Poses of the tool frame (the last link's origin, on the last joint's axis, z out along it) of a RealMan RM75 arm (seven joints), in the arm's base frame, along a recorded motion.
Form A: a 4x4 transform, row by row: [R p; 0 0 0 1], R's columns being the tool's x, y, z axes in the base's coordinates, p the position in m. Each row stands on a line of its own.
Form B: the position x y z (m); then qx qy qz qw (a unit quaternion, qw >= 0). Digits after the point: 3 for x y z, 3 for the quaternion.
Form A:
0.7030, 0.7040, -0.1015, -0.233
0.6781, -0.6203, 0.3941, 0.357
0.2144, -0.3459, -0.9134, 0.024
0, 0, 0, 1
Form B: -0.233, 0.357, 0.024, -0.900, -0.384, -0.031, 0.206
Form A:
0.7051, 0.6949, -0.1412, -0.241
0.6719, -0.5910, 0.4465, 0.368
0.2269, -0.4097, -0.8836, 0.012
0, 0, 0, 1
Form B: -0.241, 0.368, 0.012, -0.892, -0.383, -0.024, 0.240
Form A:
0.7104, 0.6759, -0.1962, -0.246
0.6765, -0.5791, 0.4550, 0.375
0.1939, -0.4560, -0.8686, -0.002
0, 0, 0, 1
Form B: -0.246, 0.375, -0.002, -0.889, -0.381, 0.001, 0.256
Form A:
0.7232, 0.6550, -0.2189, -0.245
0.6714, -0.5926, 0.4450, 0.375
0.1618, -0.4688, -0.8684, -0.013
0, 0, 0, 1
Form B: -0.245, 0.375, -0.013, -0.892, -0.372, 0.016, 0.256
